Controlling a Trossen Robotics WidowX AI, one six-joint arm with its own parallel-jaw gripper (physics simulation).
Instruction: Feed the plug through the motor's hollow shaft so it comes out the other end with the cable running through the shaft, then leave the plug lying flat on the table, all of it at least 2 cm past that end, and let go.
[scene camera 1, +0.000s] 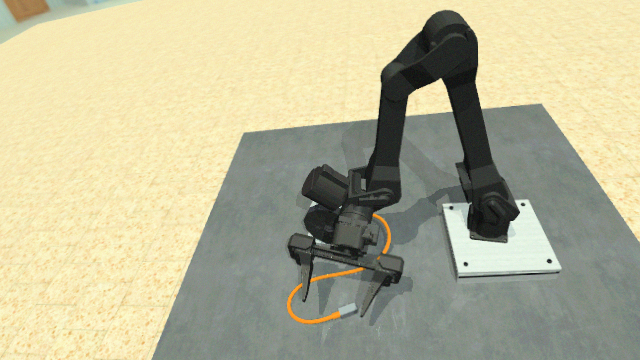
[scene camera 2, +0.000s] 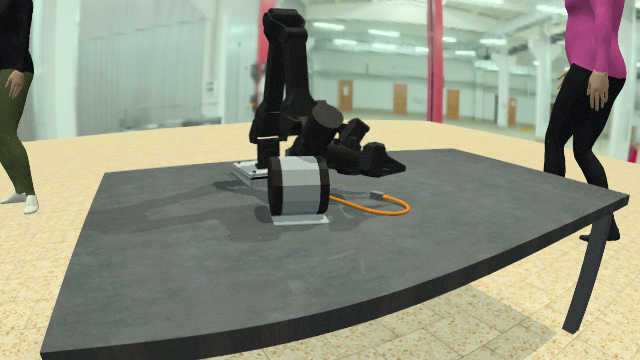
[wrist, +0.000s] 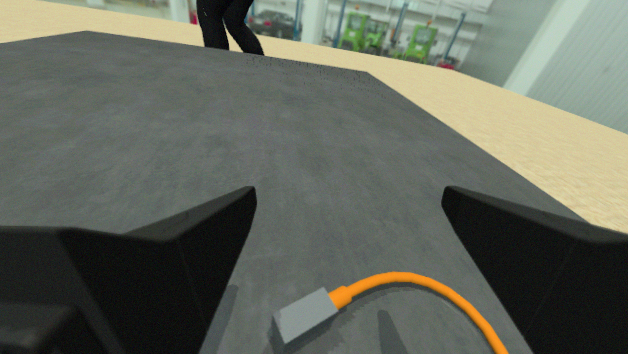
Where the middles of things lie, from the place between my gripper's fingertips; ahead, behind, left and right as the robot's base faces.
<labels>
Right now my hand is 10 mm past the grey plug (wrist: 300, 320), 30 mm to the left of it and 60 mm above it.
</labels>
